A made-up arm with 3 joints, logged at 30 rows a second.
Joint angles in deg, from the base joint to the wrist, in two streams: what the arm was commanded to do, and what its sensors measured. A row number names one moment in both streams.
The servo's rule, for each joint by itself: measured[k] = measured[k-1] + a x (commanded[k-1-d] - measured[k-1]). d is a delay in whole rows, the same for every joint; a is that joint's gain. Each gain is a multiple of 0.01, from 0.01 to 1. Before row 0 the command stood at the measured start. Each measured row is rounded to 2 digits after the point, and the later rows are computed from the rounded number. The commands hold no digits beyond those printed.
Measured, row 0:
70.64, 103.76, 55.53
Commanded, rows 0 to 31:
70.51, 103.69, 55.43
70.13, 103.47, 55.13
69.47, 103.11, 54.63
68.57, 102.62, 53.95
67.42, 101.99, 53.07
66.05, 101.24, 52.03
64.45, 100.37, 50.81
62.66, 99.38, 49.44
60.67, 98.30, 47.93
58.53, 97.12, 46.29
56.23, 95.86, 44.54
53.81, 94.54, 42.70
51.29, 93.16, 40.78
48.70, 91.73, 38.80
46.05, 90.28, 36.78
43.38, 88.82, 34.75
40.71, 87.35, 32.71
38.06, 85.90, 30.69
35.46, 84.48, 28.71
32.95, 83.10, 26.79
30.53, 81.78, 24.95
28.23, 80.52, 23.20
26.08, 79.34, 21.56
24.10, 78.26, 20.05
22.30, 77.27, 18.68
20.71, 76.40, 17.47
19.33, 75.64, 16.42
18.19, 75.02, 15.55
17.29, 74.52, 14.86
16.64, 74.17, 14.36
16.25, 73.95, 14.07
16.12, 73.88, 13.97
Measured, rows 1 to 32:
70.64, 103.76, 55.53
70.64, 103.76, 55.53
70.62, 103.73, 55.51
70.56, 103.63, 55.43
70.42, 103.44, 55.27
70.18, 103.14, 55.01
69.82, 102.71, 54.62
69.33, 102.17, 54.10
68.70, 101.50, 53.44
67.91, 100.72, 52.64
66.97, 99.82, 51.70
65.87, 98.82, 50.62
64.62, 97.72, 49.40
63.21, 96.54, 48.06
61.66, 95.29, 46.60
59.98, 93.97, 45.04
58.17, 92.60, 43.39
56.25, 91.20, 41.66
54.23, 89.78, 39.87
52.13, 88.34, 38.03
49.96, 86.91, 36.17
47.75, 85.50, 34.29
45.51, 84.12, 32.42
43.26, 82.79, 30.58
41.03, 81.51, 28.78
38.83, 80.31, 27.03
36.68, 79.19, 25.36
34.60, 78.16, 23.78
32.61, 77.23, 22.31
30.74, 76.41, 20.96
28.99, 75.71, 19.74
27.38, 75.14, 18.66
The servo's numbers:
d 2
a 0.13 0.37 0.20

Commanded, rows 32 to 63:
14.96, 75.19, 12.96
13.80, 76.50, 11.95
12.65, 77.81, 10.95
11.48, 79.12, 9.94
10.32, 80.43, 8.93
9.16, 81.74, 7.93
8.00, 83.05, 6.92
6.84, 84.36, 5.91
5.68, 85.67, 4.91
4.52, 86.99, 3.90
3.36, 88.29, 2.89
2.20, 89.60, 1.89
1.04, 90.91, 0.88
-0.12, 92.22, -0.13
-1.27, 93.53, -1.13
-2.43, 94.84, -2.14
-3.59, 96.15, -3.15
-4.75, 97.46, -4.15
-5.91, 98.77, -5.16
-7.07, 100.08, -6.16
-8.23, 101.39, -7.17
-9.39, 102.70, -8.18
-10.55, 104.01, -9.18
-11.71, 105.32, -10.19
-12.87, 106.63, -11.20
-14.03, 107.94, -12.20
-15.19, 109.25, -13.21
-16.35, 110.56, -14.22
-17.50, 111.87, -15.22
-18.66, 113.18, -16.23
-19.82, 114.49, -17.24
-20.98, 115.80, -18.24
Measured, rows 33 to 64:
25.93, 74.70, 17.74
24.65, 74.40, 16.99
23.39, 74.69, 16.18
22.14, 75.36, 15.33
20.91, 76.27, 14.45
19.68, 77.32, 13.55
18.46, 78.47, 12.63
17.25, 79.68, 11.69
16.05, 80.93, 10.74
14.85, 82.20, 9.77
13.66, 83.48, 8.80
12.47, 84.78, 7.82
11.29, 86.08, 6.83
10.11, 87.38, 5.84
8.93, 88.69, 4.85
7.75, 90.00, 3.85
6.58, 91.31, 2.85
5.41, 92.62, 1.85
4.24, 93.93, 0.85
3.07, 95.24, -0.15
1.90, 96.55, -1.15
0.73, 97.86, -2.15
-0.43, 99.17, -3.15
-1.59, 100.48, -4.16
-2.75, 101.79, -5.16
-3.91, 103.10, -6.17
-5.07, 104.41, -7.18
-6.23, 105.72, -8.18
-7.39, 107.03, -9.19
-8.55, 108.34, -10.20
-9.71, 109.65, -11.20
-10.87, 110.96, -12.21

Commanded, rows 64 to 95:
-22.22, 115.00, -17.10
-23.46, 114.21, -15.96
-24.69, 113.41, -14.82
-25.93, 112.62, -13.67
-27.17, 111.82, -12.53
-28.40, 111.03, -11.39
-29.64, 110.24, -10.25
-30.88, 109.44, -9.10
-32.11, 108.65, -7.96
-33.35, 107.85, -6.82
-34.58, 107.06, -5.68
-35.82, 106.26, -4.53
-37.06, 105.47, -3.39
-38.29, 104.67, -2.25
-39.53, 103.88, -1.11
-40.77, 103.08, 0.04
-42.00, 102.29, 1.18
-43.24, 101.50, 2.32
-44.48, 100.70, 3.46
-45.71, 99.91, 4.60
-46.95, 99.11, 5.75
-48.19, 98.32, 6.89
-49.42, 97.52, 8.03
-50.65, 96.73, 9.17
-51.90, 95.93, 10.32
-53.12, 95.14, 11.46
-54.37, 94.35, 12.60
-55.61, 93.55, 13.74
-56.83, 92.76, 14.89
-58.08, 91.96, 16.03
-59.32, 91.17, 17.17
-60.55, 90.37, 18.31
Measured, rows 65 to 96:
-12.03, 112.27, -13.22
-13.19, 113.58, -14.22
-14.36, 114.11, -14.80
-15.54, 114.15, -15.03
-16.73, 113.88, -14.99
-17.93, 113.41, -14.73
-19.13, 112.82, -14.29
-20.34, 112.16, -13.71
-21.55, 111.45, -13.02
-22.76, 110.71, -12.24
-23.98, 109.95, -11.38
-25.20, 109.17, -10.47
-26.42, 108.39, -9.51
-27.64, 107.60, -8.51
-28.86, 106.81, -7.49
-30.09, 106.02, -6.44
-31.32, 105.23, -5.37
-32.55, 104.43, -4.29
-33.78, 103.64, -3.20
-35.01, 102.85, -2.10
-36.24, 102.05, -0.99
-37.47, 101.26, 0.13
-38.70, 100.46, 1.25
-39.93, 99.67, 2.38
-41.16, 98.87, 3.51
-42.39, 98.08, 4.64
-43.63, 97.28, 5.78
-44.86, 96.49, 6.92
-46.10, 95.70, 8.06
-47.34, 94.90, 9.20
-48.57, 94.11, 10.34
-49.81, 93.31, 11.48

